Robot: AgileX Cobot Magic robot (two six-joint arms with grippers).
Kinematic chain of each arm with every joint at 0, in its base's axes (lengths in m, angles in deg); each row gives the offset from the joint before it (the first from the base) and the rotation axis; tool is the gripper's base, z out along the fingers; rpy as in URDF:
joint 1: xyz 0 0 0.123 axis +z
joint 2: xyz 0 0 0 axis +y
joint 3: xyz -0.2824 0 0.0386 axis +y
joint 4: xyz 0.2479 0 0.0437 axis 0.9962 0 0.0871
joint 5: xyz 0 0 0 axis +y
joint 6: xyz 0.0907 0 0.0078 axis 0.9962 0 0.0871
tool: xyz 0 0 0 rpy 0 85 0
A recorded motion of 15 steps. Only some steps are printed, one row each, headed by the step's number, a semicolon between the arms.
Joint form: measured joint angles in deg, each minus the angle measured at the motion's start. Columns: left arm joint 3, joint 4, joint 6, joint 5, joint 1, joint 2; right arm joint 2, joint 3, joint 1, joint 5, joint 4, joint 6.
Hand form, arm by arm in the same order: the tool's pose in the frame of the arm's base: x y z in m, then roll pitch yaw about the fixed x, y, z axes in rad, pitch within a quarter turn. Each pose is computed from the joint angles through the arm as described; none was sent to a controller.
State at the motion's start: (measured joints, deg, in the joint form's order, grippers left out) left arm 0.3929 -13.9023 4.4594 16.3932 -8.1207 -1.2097; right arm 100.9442 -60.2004 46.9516 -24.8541 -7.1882 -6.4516
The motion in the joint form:
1: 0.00 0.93 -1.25 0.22 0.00 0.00; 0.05 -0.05 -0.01 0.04 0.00 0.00
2: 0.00 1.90 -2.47 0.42 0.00 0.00; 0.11 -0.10 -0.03 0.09 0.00 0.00
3: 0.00 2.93 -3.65 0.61 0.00 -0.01; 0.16 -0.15 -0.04 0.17 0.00 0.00
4: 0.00 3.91 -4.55 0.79 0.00 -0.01; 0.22 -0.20 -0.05 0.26 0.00 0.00
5: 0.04 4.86 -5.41 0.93 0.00 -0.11; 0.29 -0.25 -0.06 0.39 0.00 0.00
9: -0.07 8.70 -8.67 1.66 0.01 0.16; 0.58 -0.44 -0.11 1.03 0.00 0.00
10: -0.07 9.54 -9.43 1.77 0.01 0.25; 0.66 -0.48 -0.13 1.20 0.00 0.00
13: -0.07 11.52 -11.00 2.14 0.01 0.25; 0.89 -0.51 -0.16 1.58 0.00 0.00
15: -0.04 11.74 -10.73 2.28 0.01 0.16; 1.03 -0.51 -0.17 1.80 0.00 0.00
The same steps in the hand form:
1: 0.0521 -0.0134 0.1863 -2.3869 1.3210 -2.5781; 0.2678 0.2935 0.2465 -2.3108 1.2816 -1.4169
2: 0.0521 -0.0130 0.1859 -2.3871 1.3148 -2.5735; 0.2680 0.2936 0.2463 -2.3135 1.2809 -1.4199
3: 0.0521 -0.0126 0.1856 -2.3913 1.3101 -2.5726; 0.2682 0.2937 0.2461 -2.3171 1.2800 -1.4237
4: 0.0521 -0.0122 0.1852 -2.4061 1.3082 -2.5827; 0.2685 0.2938 0.2458 -2.3216 1.2788 -1.4283
5: 0.0520 -0.0117 0.1848 -2.4167 1.3078 -2.5887; 0.2687 0.2939 0.2454 -2.3282 1.2771 -1.4351
9: 0.0523 -0.0100 0.1838 -2.4913 1.3009 -2.6438; 0.2696 0.2943 0.2434 -2.3599 1.2682 -1.4673
10: 0.0524 -0.0097 0.1835 -2.5048 1.2988 -2.6526; 0.2699 0.2943 0.2428 -2.3685 1.2656 -1.4763
13: 0.0524 -0.0087 0.1829 -2.5430 1.2976 -2.6804; 0.2704 0.2944 0.2408 -2.3921 1.2585 -1.4999
15: 0.0523 -0.0086 0.1826 -2.5719 1.3011 -2.7090; 0.2706 0.2945 0.2394 -2.4062 1.2540 -1.5139

